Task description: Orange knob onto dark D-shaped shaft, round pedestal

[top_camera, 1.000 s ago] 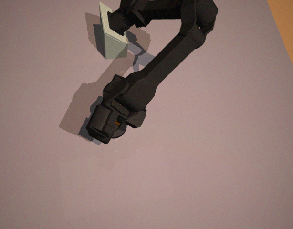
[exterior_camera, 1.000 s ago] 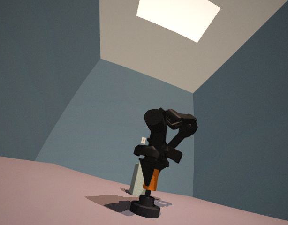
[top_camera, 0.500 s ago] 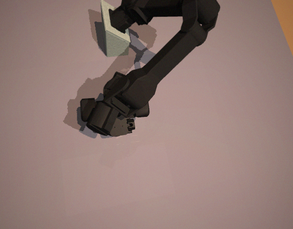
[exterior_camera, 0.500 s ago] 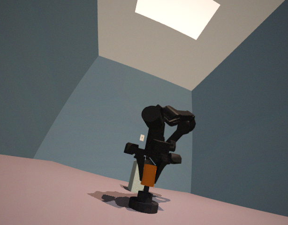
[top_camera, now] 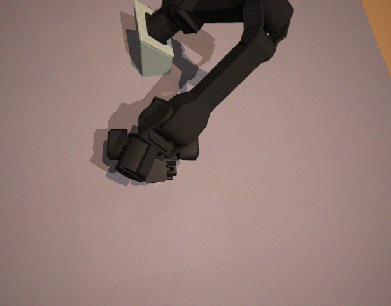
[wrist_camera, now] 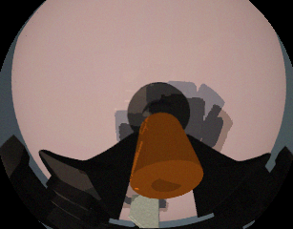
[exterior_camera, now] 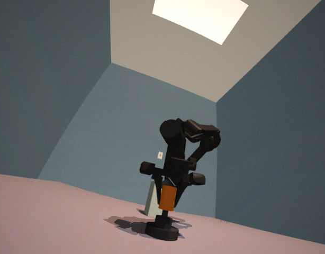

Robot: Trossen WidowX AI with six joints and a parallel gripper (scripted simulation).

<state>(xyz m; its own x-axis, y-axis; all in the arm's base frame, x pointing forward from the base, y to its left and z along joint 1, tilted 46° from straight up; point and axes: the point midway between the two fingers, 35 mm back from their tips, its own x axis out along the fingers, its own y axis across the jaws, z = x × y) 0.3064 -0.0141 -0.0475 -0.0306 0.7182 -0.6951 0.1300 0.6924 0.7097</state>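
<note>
The orange knob lies 20 mm above my gripper tip. Round my gripper tip: round pedestal (40 mm below).
</note>
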